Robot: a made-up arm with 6 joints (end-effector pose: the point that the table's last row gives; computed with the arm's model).
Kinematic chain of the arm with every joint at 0, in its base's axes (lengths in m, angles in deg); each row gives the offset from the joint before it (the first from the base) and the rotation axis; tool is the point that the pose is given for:
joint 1: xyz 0 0 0.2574 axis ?
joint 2: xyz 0 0 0 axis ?
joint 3: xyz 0 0 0.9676 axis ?
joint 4: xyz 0 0 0 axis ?
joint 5: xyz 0.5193 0 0 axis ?
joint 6: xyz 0 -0.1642 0 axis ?
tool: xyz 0 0 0
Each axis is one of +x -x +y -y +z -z.
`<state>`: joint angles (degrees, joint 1 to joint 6).
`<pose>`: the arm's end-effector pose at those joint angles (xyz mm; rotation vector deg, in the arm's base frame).
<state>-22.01 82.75 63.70 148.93 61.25 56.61</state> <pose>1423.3 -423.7 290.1 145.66 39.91 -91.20</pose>
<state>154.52 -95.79 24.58 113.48 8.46 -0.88</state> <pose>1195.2 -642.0 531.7 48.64 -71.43 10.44</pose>
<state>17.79 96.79 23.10 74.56 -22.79 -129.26</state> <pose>1211.7 342.9 -311.0 20.55 64.60 -38.18</pose>
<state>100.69 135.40 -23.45 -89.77 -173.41 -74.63</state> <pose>-24.5 133.6 -465.8 7.53 -30.39 102.23</pose>
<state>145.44 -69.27 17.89 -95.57 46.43 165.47</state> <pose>580.6 -419.3 1110.5 33.17 -33.09 64.33</pose>
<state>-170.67 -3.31 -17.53 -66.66 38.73 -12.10</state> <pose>-415.6 -2.4 949.7 25.30 96.40 126.84</pose>
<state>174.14 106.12 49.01 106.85 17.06 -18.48</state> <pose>-1341.4 89.8 -362.0 44.20 76.06 -97.67</pose>
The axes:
joint 1: +z
joint 2: +y
joint 3: -y
joint 4: -x
joint 5: -y
joint 6: -x

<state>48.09 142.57 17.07 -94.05 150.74 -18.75</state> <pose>93.7 121.8 -838.6 -35.94 -45.79 -13.72</pose>
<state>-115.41 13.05 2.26 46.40 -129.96 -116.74</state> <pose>-424.5 -629.6 1219.6 -29.77 6.08 102.35</pose>
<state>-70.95 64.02 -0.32 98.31 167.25 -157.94</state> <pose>427.5 -1165.4 283.5 115.46 31.96 107.15</pose>
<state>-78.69 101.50 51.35 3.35 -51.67 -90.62</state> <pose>91.9 -1295.4 -328.0 121.05 26.97 -129.03</pose>
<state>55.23 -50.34 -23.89 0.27 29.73 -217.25</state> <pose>-25.0 -323.9 1106.9 -94.97 -73.68 -37.58</pose>
